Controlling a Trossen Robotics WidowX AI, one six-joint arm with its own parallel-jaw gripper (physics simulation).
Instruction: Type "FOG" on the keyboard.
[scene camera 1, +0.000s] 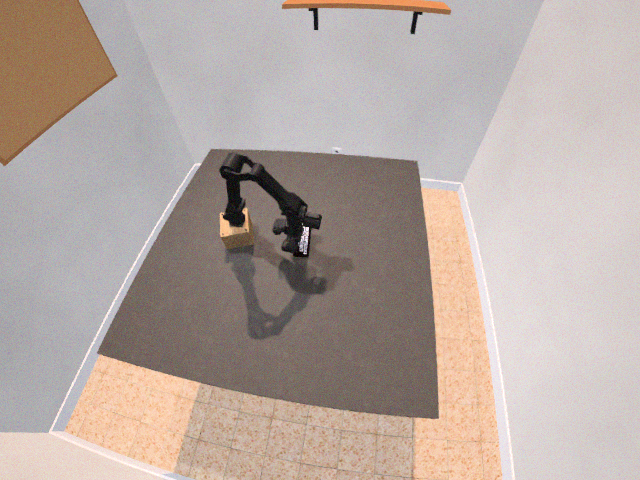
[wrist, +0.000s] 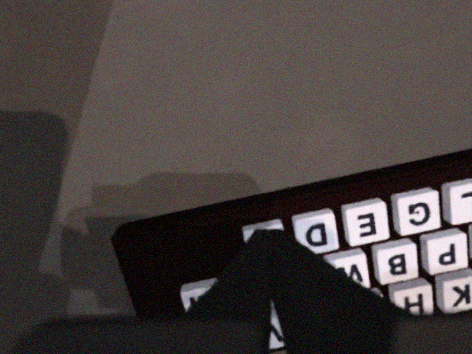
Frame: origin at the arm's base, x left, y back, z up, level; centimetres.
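Seen in the pictures: gripper, fingertip midpoint: (scene camera 1: 296, 242) (wrist: 267, 241); arm's base at its link origin: (scene camera 1: 237, 220).
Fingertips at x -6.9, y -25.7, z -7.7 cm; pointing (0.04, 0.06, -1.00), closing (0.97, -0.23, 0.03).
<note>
Pixels of each thing's middle, then the offset from my fingertips to it. Level surfaces: height alone.
- black keyboard at the middle of its body: (wrist: 375, 255) (scene camera 1: 302, 237) dx +4.0, dy -2.6, dz -1.7 cm
- G key at the middle of its body: (wrist: 415, 211) dx +5.4, dy -0.8, dz -1.1 cm
- E key at the middle of its body: (wrist: 364, 222) dx +3.6, dy -0.7, dz -1.1 cm
- D key at the middle of its body: (wrist: 315, 232) dx +1.7, dy -0.7, dz -1.1 cm
- end key at the middle of its body: (wrist: 265, 242) dx -0.1, dy -0.6, dz -1.1 cm
- dark table at its surface level: dz -2.6 cm
- B key at the middle of its body: (wrist: 394, 261) dx +4.4, dy -2.6, dz -1.1 cm
- P key at the middle of its body: (wrist: 443, 251) dx +6.2, dy -2.7, dz -1.1 cm
- H key at the middle of its body: (wrist: 410, 300) dx +4.8, dy -4.4, dz -1.1 cm
The black keyboard (scene camera 1: 305, 242) (wrist: 175, 250) lies on the dark table and shows white letter keys, upside down in the wrist view. The G key (wrist: 416, 212) is in its far row, with the E key (wrist: 366, 221) and the D key (wrist: 316, 231) beside it. My gripper (scene camera 1: 291, 245) (wrist: 267, 241) is shut and empty, tips together and pointing down at the end key (wrist: 260, 227) of that row, beside D. The tips cover most of this key and hide its letter. I cannot tell whether they touch it. No O key can be made out.
The arm's wooden base block (scene camera 1: 236, 237) stands left of the keyboard on the dark table (scene camera 1: 361, 335). In the wrist view, the B key (wrist: 396, 261), P key (wrist: 445, 251) and H key (wrist: 411, 298) are right of the fingers. Shadows of the arm fall across the table.
</note>
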